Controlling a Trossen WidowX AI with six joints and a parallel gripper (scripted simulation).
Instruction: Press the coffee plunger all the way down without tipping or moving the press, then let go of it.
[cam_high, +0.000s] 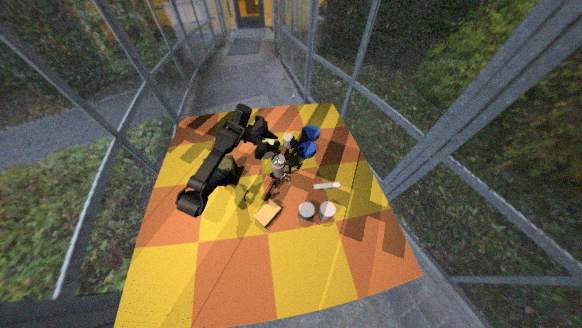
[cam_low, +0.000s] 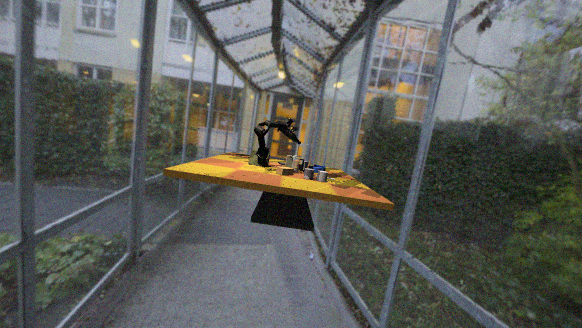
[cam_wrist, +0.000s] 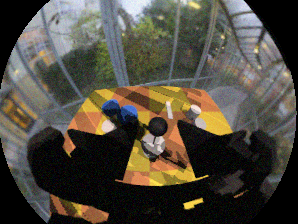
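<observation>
Right now my gripper tip is 1 cm short of the coffee press, 1 cm to the left of it and 12 cm above it. Round my gripper tip: white stick: 23 cm ahead, 14 cm to the right, 24 cm below; then tan block: 11 cm behind, 22 cm to the right, 22 cm below.
</observation>
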